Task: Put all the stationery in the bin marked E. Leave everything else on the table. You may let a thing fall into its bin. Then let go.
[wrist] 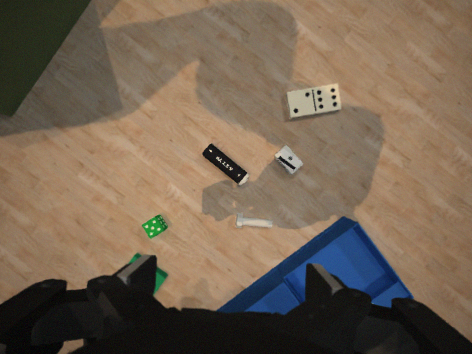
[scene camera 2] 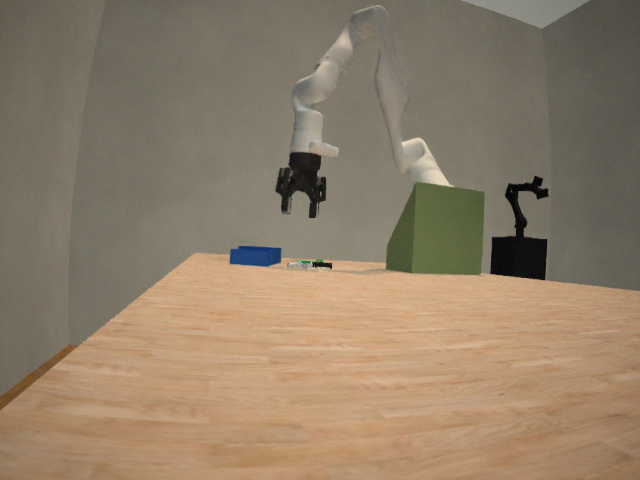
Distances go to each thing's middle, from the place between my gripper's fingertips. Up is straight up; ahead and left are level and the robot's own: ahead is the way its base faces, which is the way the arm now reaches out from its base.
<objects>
I see my gripper 50 mm past the black AA battery (wrist: 219,159), 50 mm to the right of it and 110 mm above it. Round my hand: cream domino (wrist: 323,99) (20 mm behind, 150 mm to the left, 110 mm below); then blue bin (scene camera 2: 245,255) (90 mm ahead, 50 mm to the right, 100 mm below).
</objects>
